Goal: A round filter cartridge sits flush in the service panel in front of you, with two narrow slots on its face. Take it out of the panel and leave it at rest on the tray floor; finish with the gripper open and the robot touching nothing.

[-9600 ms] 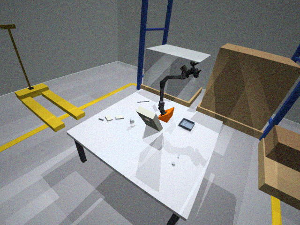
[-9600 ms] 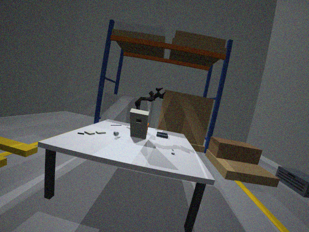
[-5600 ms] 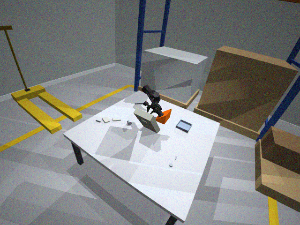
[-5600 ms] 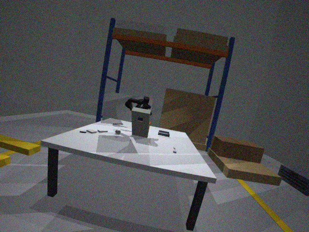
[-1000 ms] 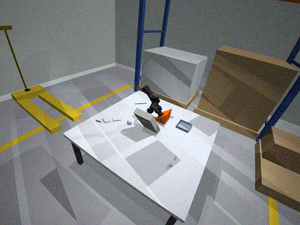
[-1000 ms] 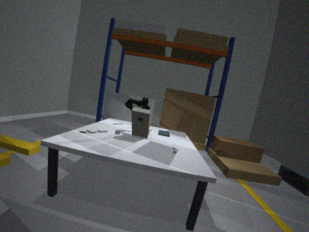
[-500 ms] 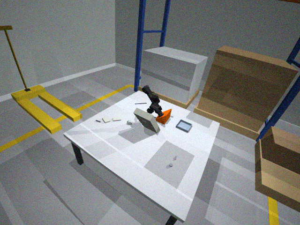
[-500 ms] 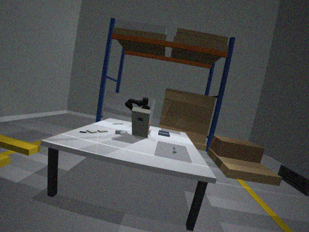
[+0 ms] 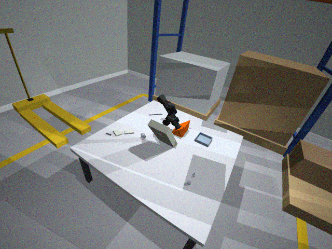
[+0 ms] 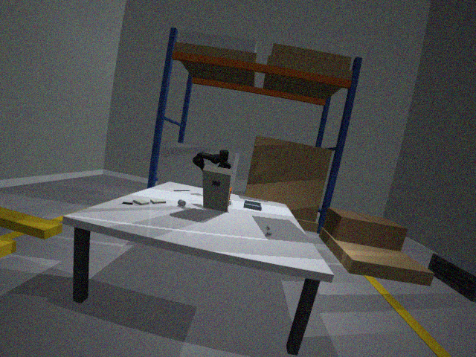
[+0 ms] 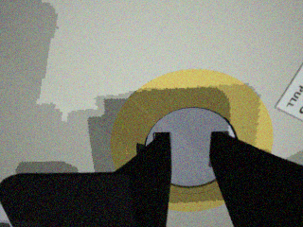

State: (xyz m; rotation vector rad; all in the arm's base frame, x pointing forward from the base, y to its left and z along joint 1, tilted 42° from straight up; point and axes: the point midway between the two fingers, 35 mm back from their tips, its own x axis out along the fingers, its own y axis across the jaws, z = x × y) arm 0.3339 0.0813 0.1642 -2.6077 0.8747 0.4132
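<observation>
Right now the round grey filter cartridge is 10 mm ahead of my gripper tip and 10 mm below it. Round my gripper tip: pale service panel: 40 mm behind, 10 mm to the left, 80 mm below; dark tray: 360 mm behind, 340 mm to the left, 240 mm below.
</observation>
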